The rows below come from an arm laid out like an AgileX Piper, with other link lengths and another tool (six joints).
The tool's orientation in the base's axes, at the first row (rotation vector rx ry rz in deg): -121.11, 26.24, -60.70
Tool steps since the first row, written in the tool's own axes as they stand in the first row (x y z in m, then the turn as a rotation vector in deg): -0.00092, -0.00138, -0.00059, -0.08, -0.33, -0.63; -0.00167, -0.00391, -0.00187, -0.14, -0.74, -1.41; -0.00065, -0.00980, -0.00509, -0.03, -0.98, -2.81; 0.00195, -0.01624, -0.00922, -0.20, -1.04, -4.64; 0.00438, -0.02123, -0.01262, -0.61, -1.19, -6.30; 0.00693, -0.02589, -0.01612, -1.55, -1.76, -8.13; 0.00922, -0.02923, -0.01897, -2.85, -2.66, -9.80
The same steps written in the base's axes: -0.00103, 0.00122, 0.00075, -0.55, -0.01, 0.45; -0.00251, 0.00281, 0.00271, -1.21, -0.04, 1.04; -0.00450, 0.00480, 0.00890, -2.27, -0.56, 1.84; -0.00627, 0.00583, 0.01671, -3.84, -1.22, 2.54; -0.00755, 0.00630, 0.02308, -5.41, -1.62, 3.10; -0.00883, 0.00643, 0.02931, -7.44, -1.49, 3.74; -0.00975, 0.00610, 0.03416, -9.56, -0.85, 4.37
